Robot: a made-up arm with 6 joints. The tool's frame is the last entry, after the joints.
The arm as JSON. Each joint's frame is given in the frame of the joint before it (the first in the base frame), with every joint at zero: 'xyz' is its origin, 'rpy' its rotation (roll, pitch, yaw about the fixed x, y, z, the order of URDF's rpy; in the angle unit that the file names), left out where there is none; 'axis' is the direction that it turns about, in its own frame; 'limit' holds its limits. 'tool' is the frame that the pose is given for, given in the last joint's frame.
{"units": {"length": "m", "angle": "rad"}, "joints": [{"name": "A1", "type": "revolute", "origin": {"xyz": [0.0, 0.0, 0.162]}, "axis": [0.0, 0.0, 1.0], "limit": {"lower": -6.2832, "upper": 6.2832}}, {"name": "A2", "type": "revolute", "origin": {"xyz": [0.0, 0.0, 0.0], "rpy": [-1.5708, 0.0, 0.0]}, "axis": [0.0, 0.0, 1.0], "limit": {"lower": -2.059, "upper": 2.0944}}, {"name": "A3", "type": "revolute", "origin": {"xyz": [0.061, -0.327, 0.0]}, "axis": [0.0, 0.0, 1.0], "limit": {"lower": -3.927, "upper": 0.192}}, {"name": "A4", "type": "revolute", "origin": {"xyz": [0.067, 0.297, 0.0], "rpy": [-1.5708, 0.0, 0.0]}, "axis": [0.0, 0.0, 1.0], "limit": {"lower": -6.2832, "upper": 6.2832}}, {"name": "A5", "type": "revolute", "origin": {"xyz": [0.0, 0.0, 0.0], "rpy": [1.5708, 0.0, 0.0]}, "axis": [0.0, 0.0, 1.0], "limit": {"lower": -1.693, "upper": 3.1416}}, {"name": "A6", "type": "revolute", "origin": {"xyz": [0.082, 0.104, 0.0], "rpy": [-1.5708, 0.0, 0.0]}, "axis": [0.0, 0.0, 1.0], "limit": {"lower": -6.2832, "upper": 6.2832}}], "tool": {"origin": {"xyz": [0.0, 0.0, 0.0]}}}
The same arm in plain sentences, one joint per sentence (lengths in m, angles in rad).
The arm has six revolute joints in a row. What follows holds with every joint at zero, and every direction is one of the base frame's.
The first joint sits 0.162 m along +z from the base frame's origin and turns about +z, from -6.2832 to 6.2832 rad.
The second joint sits at the same point as the first joint and turns about +y, from -2.059 to 2.0944 rad.
The third joint sits 0.061 m along +x and 0.327 m along +z from the second joint and turns about +y, from -3.927 to 0.192 rad.
The fourth joint sits 0.067 m along +x and 0.297 m along -z from the third joint and turns about -z, from -6.2832 to 6.2832 rad.
The fifth joint sits at the same point as the fourth joint and turns about +y, from -1.693 to 3.1416 rad.
The sixth joint sits 0.082 m along +x and 0.104 m along -z from the fifth joint and turns about -z, from -6.2832 to 6.2832 rad.
The tool frame, which is the frame that the pose is given for, sits at the same point as the sixth joint; its axes are the base frame's turned by roll 3.1416, pitch 0 and yaw 0 rad (as in URDF: about the fixed x, then y, then z).

